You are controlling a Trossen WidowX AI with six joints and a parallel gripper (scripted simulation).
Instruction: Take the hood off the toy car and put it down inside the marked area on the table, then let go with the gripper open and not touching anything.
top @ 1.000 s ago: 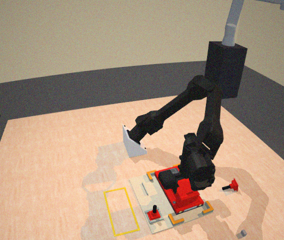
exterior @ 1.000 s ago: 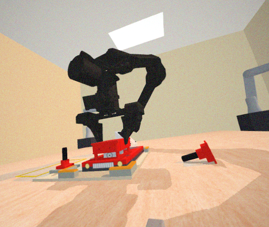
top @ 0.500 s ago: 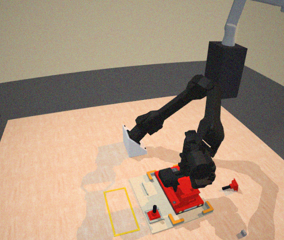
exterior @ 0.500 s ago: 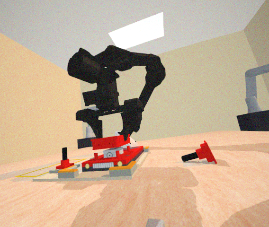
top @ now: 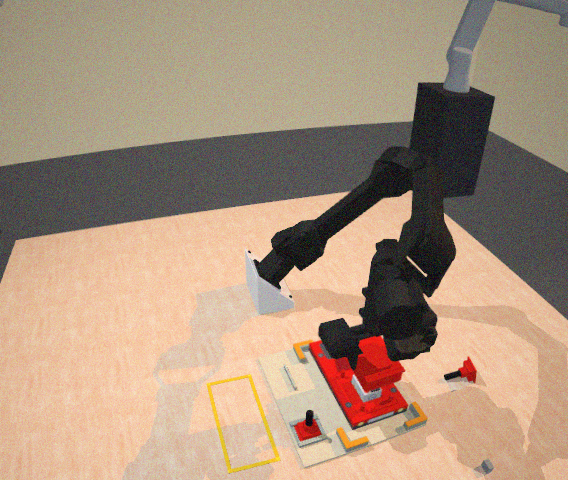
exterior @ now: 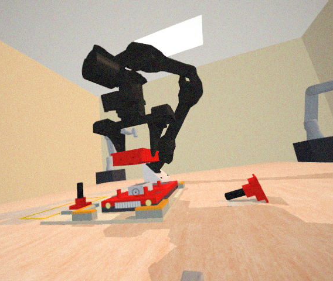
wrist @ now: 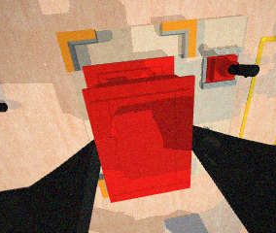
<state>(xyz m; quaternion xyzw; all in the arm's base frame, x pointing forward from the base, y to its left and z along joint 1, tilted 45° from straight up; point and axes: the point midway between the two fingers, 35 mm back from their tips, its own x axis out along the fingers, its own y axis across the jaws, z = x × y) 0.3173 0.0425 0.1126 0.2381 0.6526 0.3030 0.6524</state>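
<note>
Now: the pale base plate 8 cm below my gripper tip, 3 cm to the right of it and 2 cm behind it. Also, from my gripper tip: hood (1 cm above).
</note>
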